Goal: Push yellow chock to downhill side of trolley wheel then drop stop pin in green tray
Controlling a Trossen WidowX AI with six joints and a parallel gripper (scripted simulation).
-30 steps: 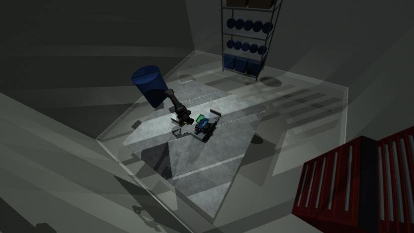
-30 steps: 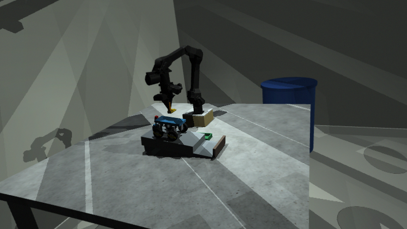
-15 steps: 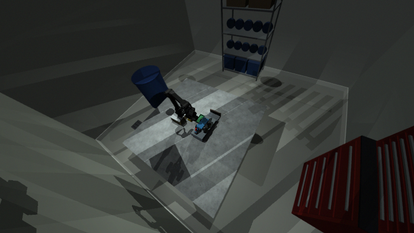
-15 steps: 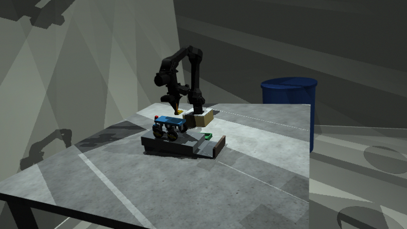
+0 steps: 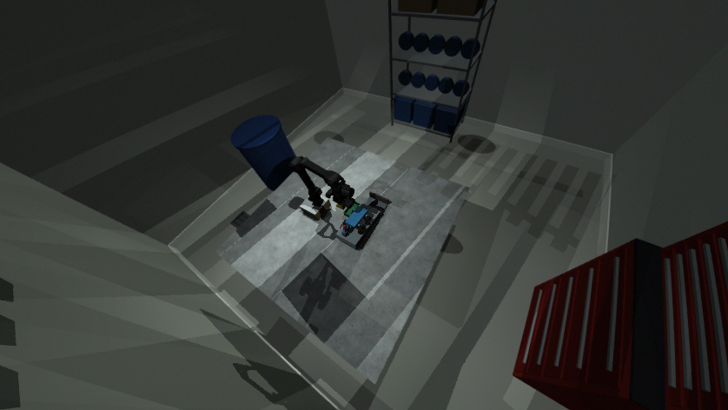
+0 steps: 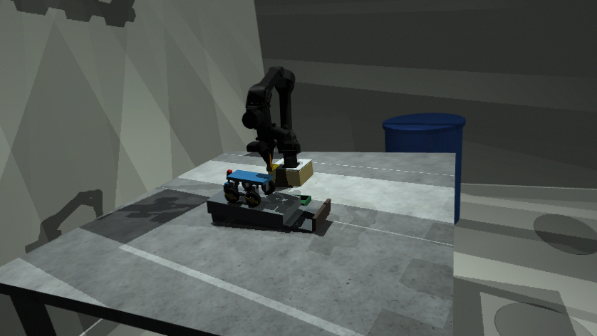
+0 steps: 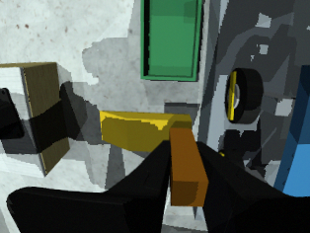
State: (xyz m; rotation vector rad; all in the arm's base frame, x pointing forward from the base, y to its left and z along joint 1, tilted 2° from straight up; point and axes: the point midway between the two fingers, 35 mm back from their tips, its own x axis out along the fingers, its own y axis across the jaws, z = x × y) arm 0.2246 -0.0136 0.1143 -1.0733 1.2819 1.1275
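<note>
Right now the red-headed stop pin is 14 cm to the right of my gripper tip, 8 cm ahead of it and 3 cm below it. Round my gripper tip: trolley (11 cm ahead, 5 cm below, 4 cm to the right); then green tray (17 cm below, 8 cm to the left); then yellow chock (2 cm behind, 1 cm below).
</note>
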